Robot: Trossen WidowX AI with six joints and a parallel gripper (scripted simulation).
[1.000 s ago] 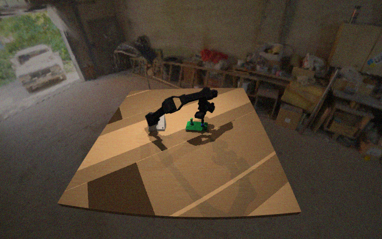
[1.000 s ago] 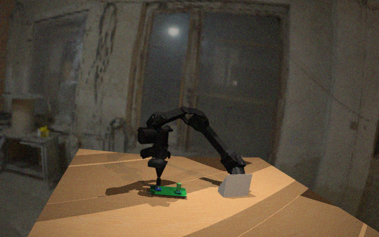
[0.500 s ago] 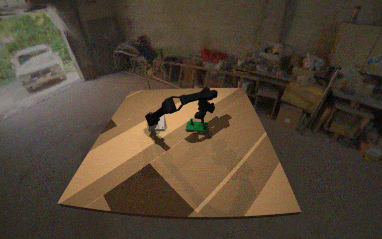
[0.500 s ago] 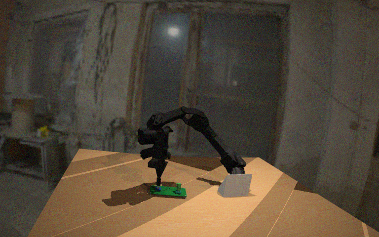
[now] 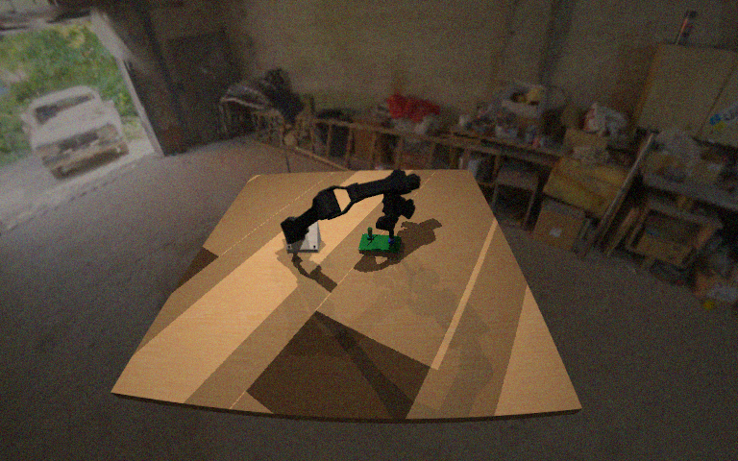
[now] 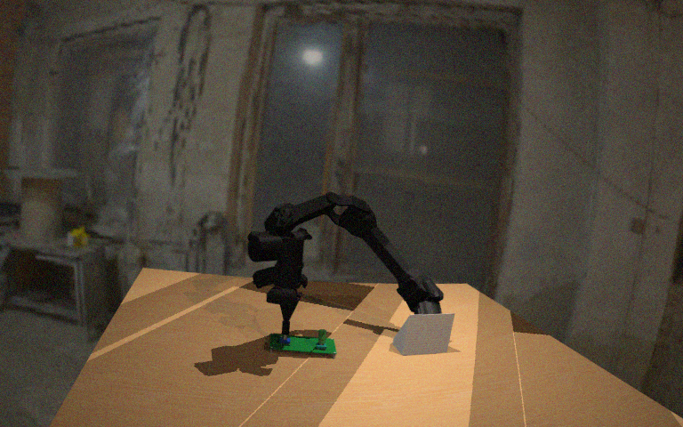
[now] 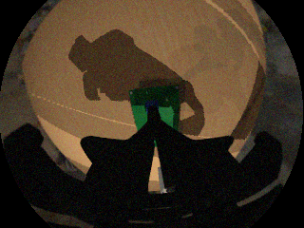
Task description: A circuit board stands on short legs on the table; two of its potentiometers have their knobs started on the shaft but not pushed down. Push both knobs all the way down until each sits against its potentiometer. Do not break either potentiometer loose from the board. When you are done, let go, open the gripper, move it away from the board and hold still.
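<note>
Now: gripper tip 20 mm above the black knob. The rest, counted from my gripper tip: green knob: 80 mm behind, 30 mm to the left, 20 mm below.
</note>
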